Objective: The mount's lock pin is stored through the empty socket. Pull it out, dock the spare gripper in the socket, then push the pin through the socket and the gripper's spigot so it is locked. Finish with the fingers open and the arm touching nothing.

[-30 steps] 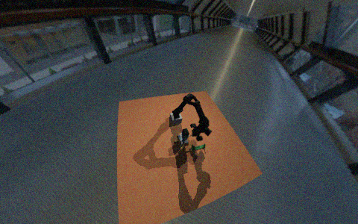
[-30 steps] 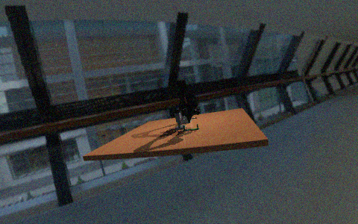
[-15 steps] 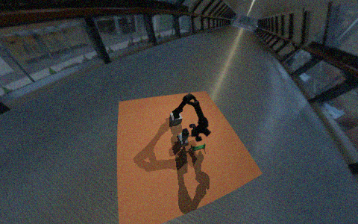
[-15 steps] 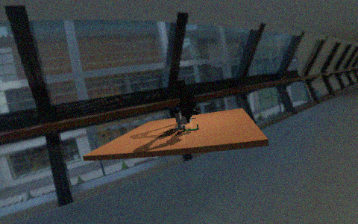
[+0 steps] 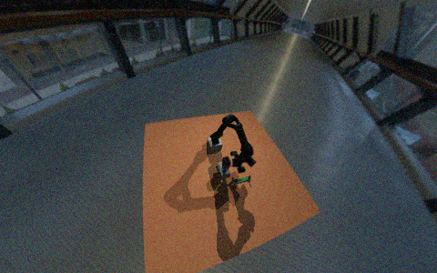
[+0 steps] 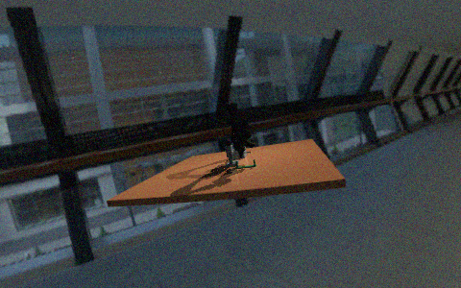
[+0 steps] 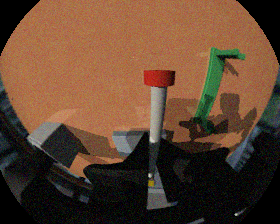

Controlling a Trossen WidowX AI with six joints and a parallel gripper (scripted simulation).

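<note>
Right now my gripper tip is 7 cm to the left of the grey mount and 1 cm past it. The rest, counted from my gripper tip: spare gripper 8 cm to the right, 8 cm above; then green pin cradle 12 cm ahead, 5 cm to the left, 2 cm below.
</note>
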